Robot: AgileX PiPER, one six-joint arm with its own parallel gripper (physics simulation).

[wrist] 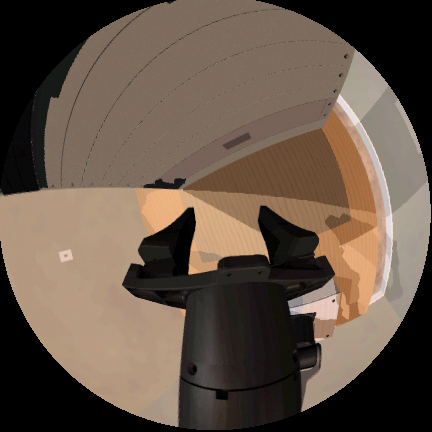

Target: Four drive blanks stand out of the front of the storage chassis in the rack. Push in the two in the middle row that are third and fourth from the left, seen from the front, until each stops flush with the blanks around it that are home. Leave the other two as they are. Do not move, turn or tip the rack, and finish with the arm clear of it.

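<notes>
The rack [200, 90] fills the upper part of the wrist view as a large grey-brown face with curved seams and a row of screws near its right edge. A reddish-brown strip with a small dark rectangle lies along its lower edge. Small dark shapes show at its bottom corner, and a dark area is at the far left; I cannot tell whether either belongs to the storage chassis. No drive blank can be made out. My gripper [226, 213] is open, with nothing between its fingers, and appears below the rack's lower edge in the view, apart from it.
An orange-brown ribbed wooden surface [280, 165] spreads below and right of the rack, with a pale rim at the right. A small pale square marker [65, 255] lies on the beige surface at the left. A pale plate with screws [326, 311] shows beside the gripper's body at the lower right.
</notes>
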